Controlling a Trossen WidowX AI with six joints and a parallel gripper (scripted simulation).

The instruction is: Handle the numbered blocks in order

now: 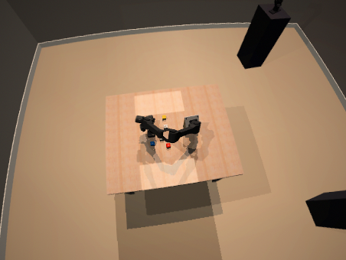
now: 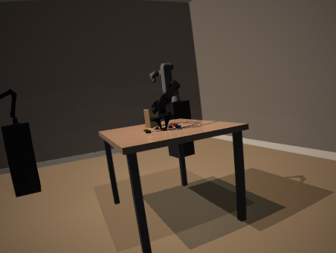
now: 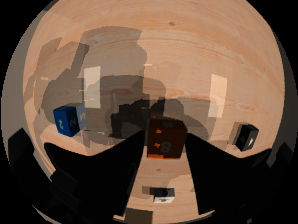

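Right now my gripper tip is right at the orange block. Also, from my gripper tip: grey block (90 mm to the left, 70 mm behind); then black block (130 mm to the right, 20 mm behind); then blue block (120 mm to the left, 20 mm ahead).
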